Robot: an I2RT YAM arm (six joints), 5 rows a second.
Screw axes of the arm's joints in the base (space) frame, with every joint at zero. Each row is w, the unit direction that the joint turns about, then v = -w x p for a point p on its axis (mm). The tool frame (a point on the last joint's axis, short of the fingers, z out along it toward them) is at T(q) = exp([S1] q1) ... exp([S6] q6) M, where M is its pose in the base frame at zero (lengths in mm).
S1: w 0 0 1 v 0.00 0.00 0.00
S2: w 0 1 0 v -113.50 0.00 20.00
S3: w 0 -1 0 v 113.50 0.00 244.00
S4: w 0 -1 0 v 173.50 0.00 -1.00
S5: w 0 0 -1 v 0.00 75.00 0.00
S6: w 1 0 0 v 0.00 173.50 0.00
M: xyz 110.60 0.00 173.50 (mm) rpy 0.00 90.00 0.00 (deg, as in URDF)
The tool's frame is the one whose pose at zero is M.
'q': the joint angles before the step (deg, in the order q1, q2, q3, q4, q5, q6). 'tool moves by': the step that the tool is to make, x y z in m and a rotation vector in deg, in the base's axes. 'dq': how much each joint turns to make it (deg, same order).
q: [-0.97 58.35 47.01 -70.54 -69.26 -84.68]
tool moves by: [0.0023 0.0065 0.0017 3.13 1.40 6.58]
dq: [2.27 5.91 3.00 -10.76 -3.25 -12.98]
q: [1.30 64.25 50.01 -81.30 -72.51 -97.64]
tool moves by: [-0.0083 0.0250 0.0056 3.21 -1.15 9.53]
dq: [9.68 -0.36 0.69 0.01 -3.07 -0.44]
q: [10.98 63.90 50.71 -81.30 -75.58 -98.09]
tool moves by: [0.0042 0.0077 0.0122 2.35 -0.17 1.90]
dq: [2.36 1.06 3.08 0.02 -2.29 1.41]
